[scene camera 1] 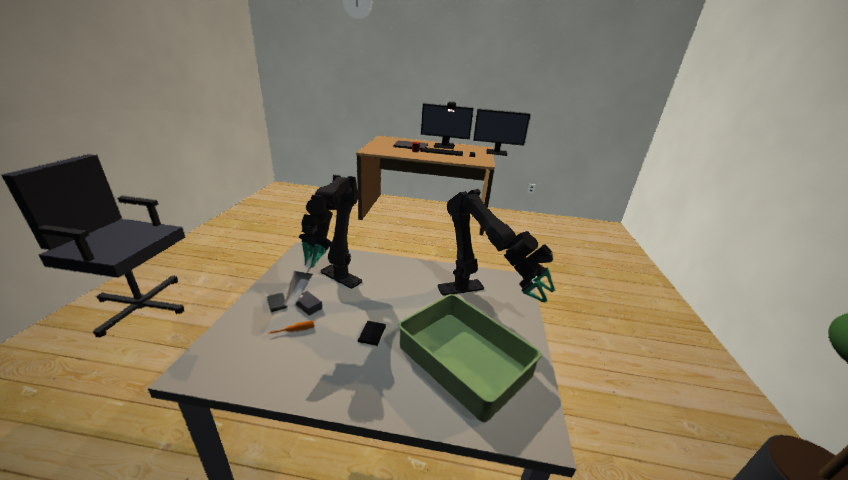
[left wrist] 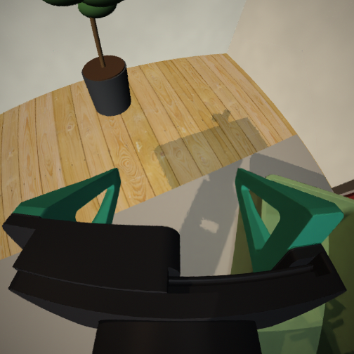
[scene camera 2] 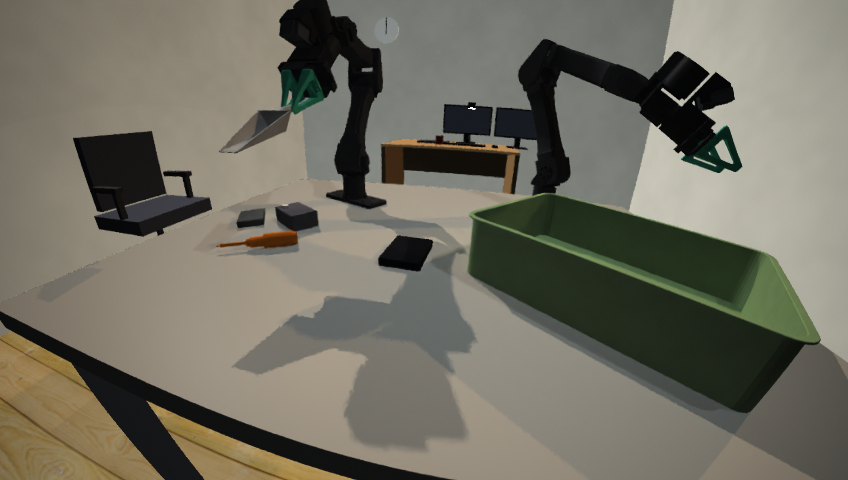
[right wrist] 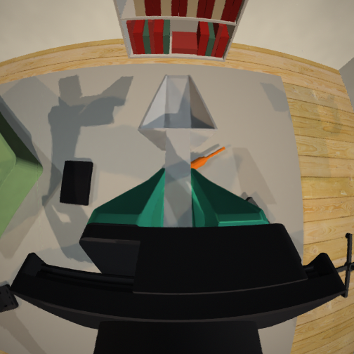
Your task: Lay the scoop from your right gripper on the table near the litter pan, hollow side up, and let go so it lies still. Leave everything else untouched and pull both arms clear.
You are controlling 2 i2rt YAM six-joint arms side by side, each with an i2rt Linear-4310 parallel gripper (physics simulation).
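Places are measured from the left arm's base along level axes (x right, y ahead, z up), in centimetres.
Where they show: left gripper, between the fingertips: (scene camera 1: 549, 296) (scene camera 2: 729, 170); right gripper, between the fingertips: (scene camera 1: 308, 266) (scene camera 2: 288, 111); left arm's base, origin of its link: (scene camera 1: 460, 287); right arm's base, origin of its link: (scene camera 1: 341, 276) (scene camera 2: 354, 200).
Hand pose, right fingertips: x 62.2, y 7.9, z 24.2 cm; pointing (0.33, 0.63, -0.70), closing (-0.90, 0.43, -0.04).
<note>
Things, the pixels of their top centre, and the offset from my right fingertips. Level surfaces: height alone.
- grey metal scoop, centre of its top: (scene camera 2: 269, 99) (scene camera 1: 301, 269) dx +2.1, dy +4.1, dz +2.0 cm
- table, height of its surface: dz -24.2 cm
- green litter pan, centre of its top: (scene camera 2: 626, 234) (scene camera 1: 467, 338) dx -47.7, dy +30.1, dz -14.5 cm
- orange screwdriver, centre of its top: (scene camera 2: 255, 235) (scene camera 1: 291, 325) dx +7.8, dy +3.5, dz -21.5 cm
- dark flat block, centre of its top: (scene camera 2: 251, 214) (scene camera 1: 276, 300) dx +13.6, dy -13.6, dz -22.7 cm
- thicker grey block, centre of its top: (scene camera 2: 295, 206) (scene camera 1: 307, 298) dx +2.0, dy -9.1, dz -20.1 cm
- black flat box, centre of its top: (scene camera 2: 407, 247) (scene camera 1: 372, 331) dx -19.6, dy +11.5, dz -22.7 cm
A grey metal scoop (scene camera 1: 298, 285) (scene camera 2: 259, 130) (right wrist: 178, 107) is held in the air by its handle, its blade tilted down, hollow side facing up in the right wrist view. My right gripper (scene camera 1: 312, 261) (scene camera 2: 295, 108) (right wrist: 177, 174) is shut on its handle, high above the left back part of the table (scene camera 1: 238, 368) (scene camera 2: 178, 333). A green litter pan (scene camera 1: 464, 380) (scene camera 2: 618, 297) (right wrist: 15, 175) stands on the right part of the table. My left gripper (scene camera 1: 540, 292) (scene camera 2: 727, 168) (left wrist: 177, 174) is open and empty, in the air beyond the pan's far right side.
An orange screwdriver (scene camera 1: 299, 326) (scene camera 2: 270, 240) (right wrist: 201, 161), a dark flat block (scene camera 1: 276, 302) (scene camera 2: 251, 217) and a thicker grey block (scene camera 1: 309, 303) (scene camera 2: 296, 215) lie at the left. A black flat box (scene camera 1: 371, 333) (scene camera 2: 405, 252) (right wrist: 76, 182) lies between them and the pan.
</note>
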